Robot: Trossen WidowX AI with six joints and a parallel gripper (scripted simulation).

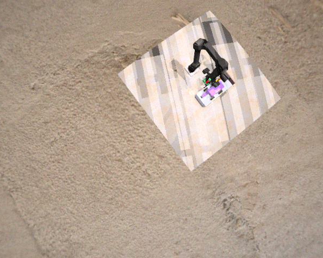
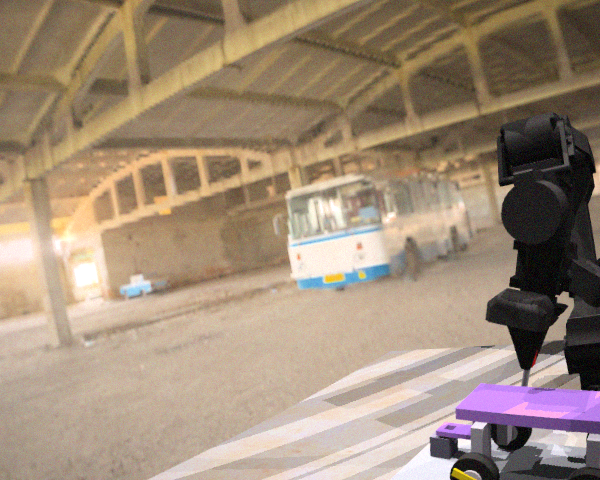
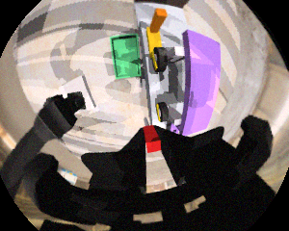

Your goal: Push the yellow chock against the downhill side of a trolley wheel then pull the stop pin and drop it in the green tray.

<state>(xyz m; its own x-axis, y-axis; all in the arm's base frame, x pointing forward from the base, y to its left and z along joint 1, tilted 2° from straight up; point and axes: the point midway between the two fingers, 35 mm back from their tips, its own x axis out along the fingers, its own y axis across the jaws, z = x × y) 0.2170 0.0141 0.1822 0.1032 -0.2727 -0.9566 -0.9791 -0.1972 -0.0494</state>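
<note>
My gripper tip is 1 cm short of the yellow chock, 15 cm to the right of it and 8 cm above it. From my gripper tip the other things lie so: purple-decked trolley: 9 cm ahead, 6 cm to the left, 5 cm below; then grey ramp: 9 cm ahead, 6 cm to the left, 11 cm below; then red-headed stop pin: right at my gripper tip.
</note>
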